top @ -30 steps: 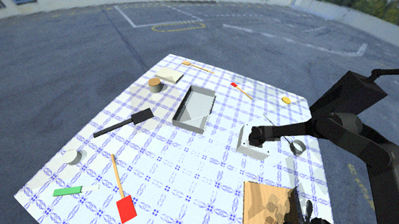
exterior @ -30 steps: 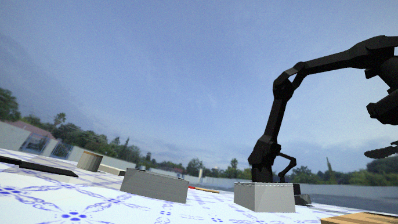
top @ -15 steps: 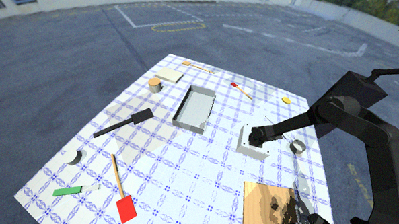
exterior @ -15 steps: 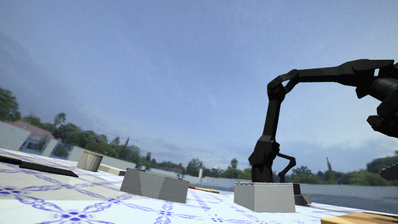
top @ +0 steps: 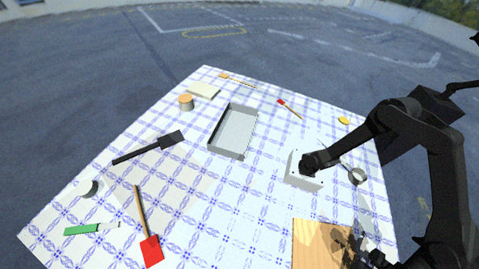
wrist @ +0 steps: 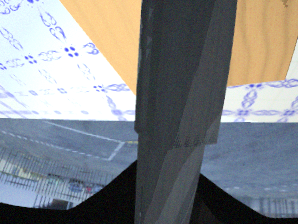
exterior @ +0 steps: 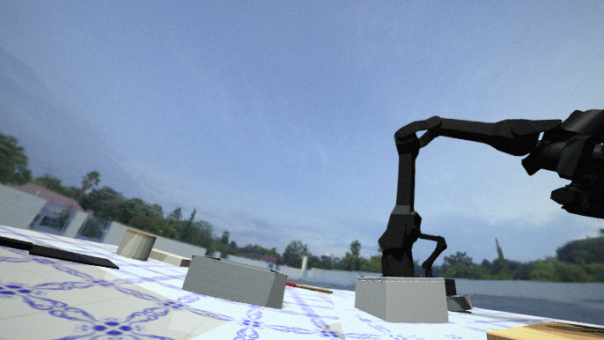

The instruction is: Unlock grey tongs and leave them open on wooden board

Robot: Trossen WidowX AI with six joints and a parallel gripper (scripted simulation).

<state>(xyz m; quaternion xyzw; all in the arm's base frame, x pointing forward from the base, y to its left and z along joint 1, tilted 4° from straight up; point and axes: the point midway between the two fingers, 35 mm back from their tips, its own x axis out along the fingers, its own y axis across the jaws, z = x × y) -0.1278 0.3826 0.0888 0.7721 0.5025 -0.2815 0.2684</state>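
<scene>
My gripper tip is 1 cm past the wooden board, 5 cm to the left of it and 16 cm above it. Also, from my gripper tip: black spatula (77 cm ahead, 33 cm to the right, 16 cm below); grey roasting tin (45 cm ahead, 54 cm to the right, 14 cm below); red spatula (60 cm ahead, 3 cm to the right, 16 cm below).
</scene>
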